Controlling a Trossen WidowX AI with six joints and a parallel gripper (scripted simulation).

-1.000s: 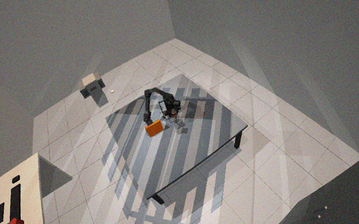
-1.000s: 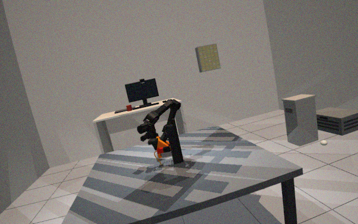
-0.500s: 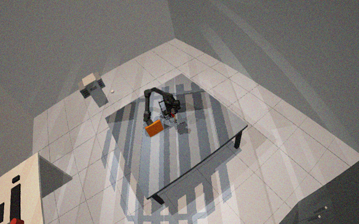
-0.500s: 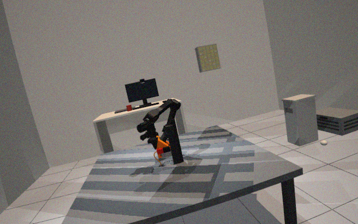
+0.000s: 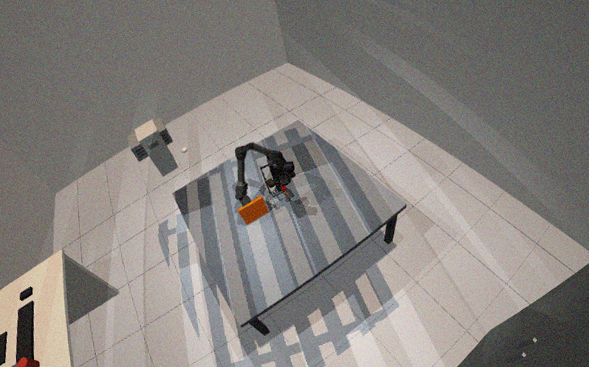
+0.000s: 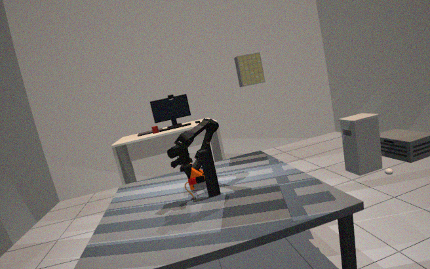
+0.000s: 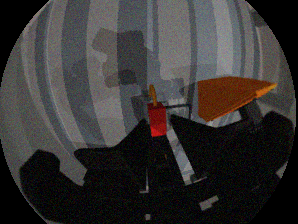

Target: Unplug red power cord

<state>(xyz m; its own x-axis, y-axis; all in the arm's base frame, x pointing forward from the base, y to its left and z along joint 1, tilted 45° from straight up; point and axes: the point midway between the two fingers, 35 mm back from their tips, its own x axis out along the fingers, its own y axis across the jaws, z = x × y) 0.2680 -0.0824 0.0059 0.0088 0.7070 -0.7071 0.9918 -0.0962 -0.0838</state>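
The red plug is 3 cm to the left of my gripper tip and 2 cm below it.
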